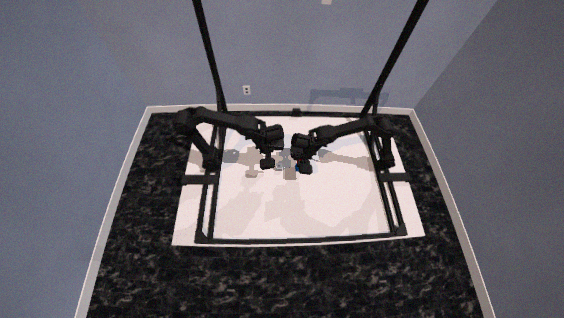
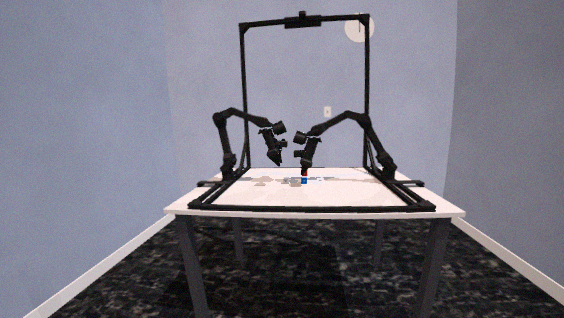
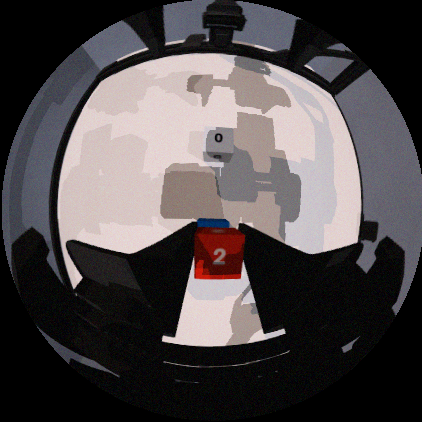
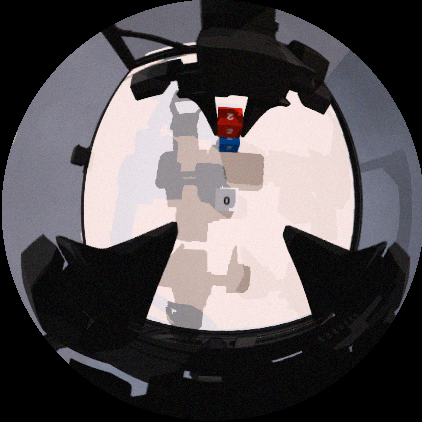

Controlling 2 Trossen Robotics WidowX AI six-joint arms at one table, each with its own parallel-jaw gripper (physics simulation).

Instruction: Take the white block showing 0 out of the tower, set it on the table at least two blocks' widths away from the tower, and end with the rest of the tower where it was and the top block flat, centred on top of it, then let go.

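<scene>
The white block showing 0 lies flat on the table, roughly two block widths from the blue block 7, which stands on the table. My left gripper is shut on the red block 2, level and directly over the blue block. Whether the two touch is too small to tell. My right gripper is open and empty, raised near the white block.
The two wrists are close together above the middle of the white table. A black frame runs around the work area, with tall posts at the back. Arm shadows fall around the blocks.
</scene>
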